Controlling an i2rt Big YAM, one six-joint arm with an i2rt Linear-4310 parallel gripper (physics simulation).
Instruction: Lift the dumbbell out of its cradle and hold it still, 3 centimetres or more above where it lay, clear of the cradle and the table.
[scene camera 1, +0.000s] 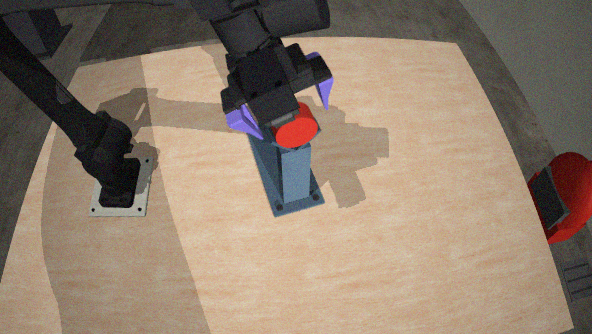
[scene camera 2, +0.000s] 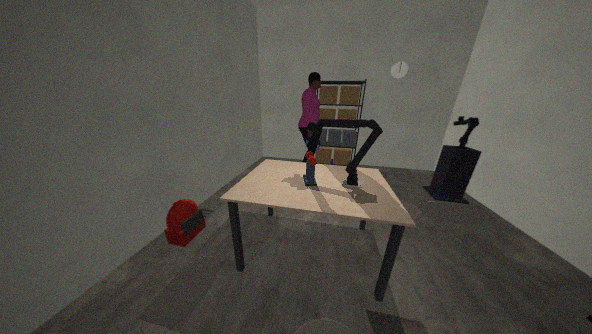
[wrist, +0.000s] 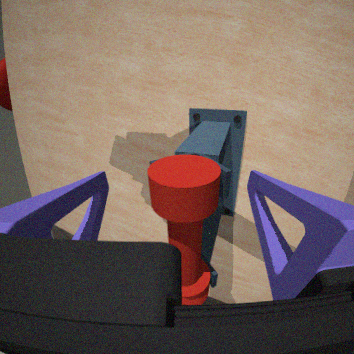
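Pixels of known places: gripper, fingertip midpoint: (scene camera 1: 293, 121) (scene camera 2: 310, 149) (wrist: 177, 178); arm's base at its link origin: (scene camera 1: 120, 184) (scene camera 2: 351, 182).
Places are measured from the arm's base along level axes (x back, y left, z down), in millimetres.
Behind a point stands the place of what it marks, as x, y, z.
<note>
A red dumbbell (scene camera 1: 296, 131) @(-391, -46, -205) (scene camera 2: 311, 158) @(-347, 136, -225) (wrist: 185, 187) @(-381, -48, -231) lies in the top of a blue-grey cradle (scene camera 1: 296, 175) @(-391, -43, -84) (scene camera 2: 310, 175) @(-347, 137, -79) (wrist: 207, 137) @(-388, -43, -98) that stands on the table. In the wrist view its near end is partly hidden behind the dark gripper body. My gripper (scene camera 1: 295, 122) @(-387, -64, -246) (wrist: 177, 178) @(-387, -64, -246) is open and empty, its purple fingers wide apart. In the wrist view the dumbbell shows between the two fingers, with a gap on each side. In scene camera 1 the gripper body hides most of the dumbbell. How far the fingertips are above the bar I cannot tell.
The wooden table (scene camera 1: 400, 240) @(-587, -139, 8) (scene camera 2: 270, 195) @(-600, 390, 8) carries the arm's white base plate (scene camera 1: 119, 210) @(-11, -67, 1), left of the cradle in scene camera 1. A red round object (scene camera 1: 570, 195) (scene camera 2: 185, 220) is beyond the table's edge. A person (scene camera 2: 310, 107) stands behind the table, near a shelf unit (scene camera 2: 342, 82).
</note>
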